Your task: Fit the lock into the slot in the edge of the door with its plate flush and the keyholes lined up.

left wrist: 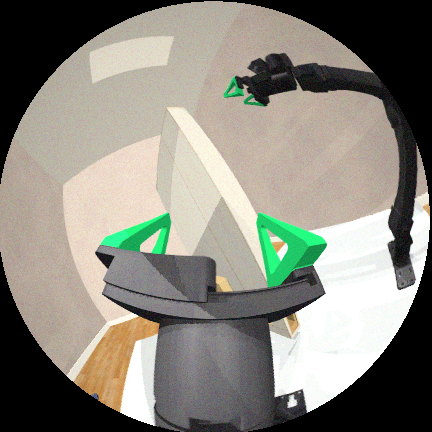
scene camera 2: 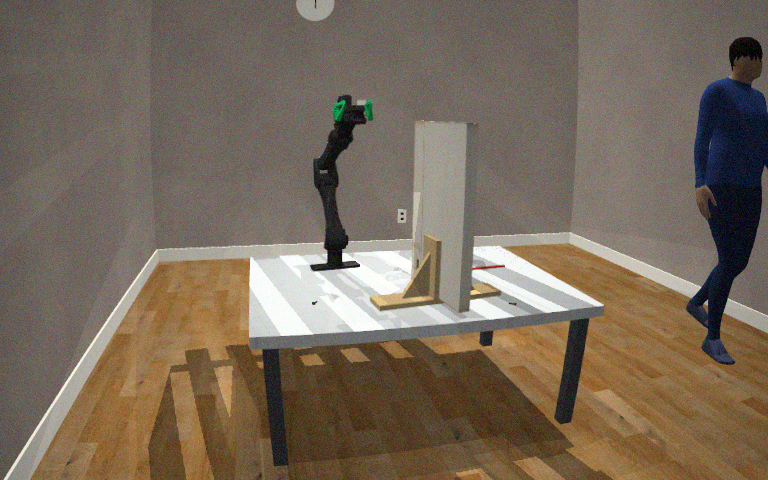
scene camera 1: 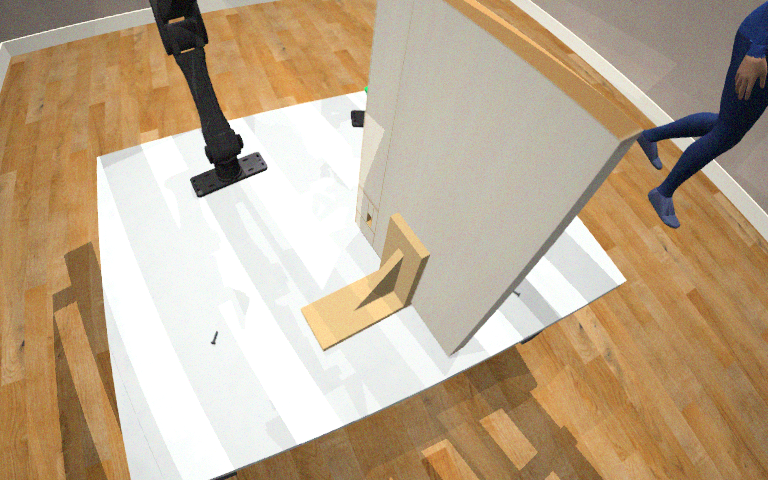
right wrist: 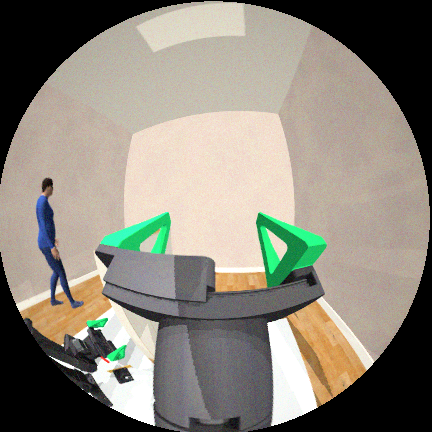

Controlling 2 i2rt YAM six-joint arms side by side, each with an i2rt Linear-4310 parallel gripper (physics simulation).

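Places are measured from the left arm's base along level axes (x back, y down, z right), in centimetres.
Where they show: left gripper, fingertip midpoint: (left wrist: pixel 213 217) (right wrist: pixel 114 331); right gripper, fingertip midpoint: (left wrist: pixel 234 98) (scene camera 2: pixel 358 101) (right wrist: pixel 213 216); right arm's base, link origin: (scene camera 2: pixel 335 267) (scene camera 1: pixel 229 174).
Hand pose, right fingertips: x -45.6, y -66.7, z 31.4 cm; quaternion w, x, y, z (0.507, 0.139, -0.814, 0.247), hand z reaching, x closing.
Things, the pixels of their top centre, and the offset from my right fingertips. "spot": a spot on its surface instead.
- small keyhole, surface spot: (scene camera 1: pixel 368 217) spot: dx +2.6, dy +58.1, dz -21.8 cm
- red rod, top centre: (scene camera 2: pixel 486 266) dx +30.7, dy +66.1, dz -50.6 cm
The pale door (scene camera 1: pixel 481 141) (scene camera 2: pixel 444 209) (left wrist: pixel 215 185) stands upright, with a small keyhole (scene camera 1: pixel 368 217) low near one edge. Its wood-lined slot (left wrist: pixel 294 327) shows in the left wrist view. A small dark block that looks like the lock (right wrist: pixel 123 375), with a tan strip beside it, lies on the table in the right wrist view; its exact pose is too small to tell. My left gripper (left wrist: pixel 213 217) (right wrist: pixel 114 331) is open and empty, above the table and facing the door. My right gripper (right wrist: pixel 213 216) (scene camera 2: pixel 355 110) (left wrist: pixel 234 98) is open, empty and raised high beside the door.
Wooden braces (scene camera 1: pixel 345 314) (scene camera 2: pixel 487 290) flank the door on the table (scene camera 1: pixel 164 362) (scene camera 2: pixel 300 337). A red rod (scene camera 2: pixel 488 267) (right wrist: pixel 104 359) lies beyond it. Screws (scene camera 1: pixel 214 337) (scene camera 1: pixel 515 293) lie on either side. A dark plate with a cutout (left wrist: pixel 300 410) shows low in the left wrist view. A person (scene camera 2: pixel 730 152) is at the right.
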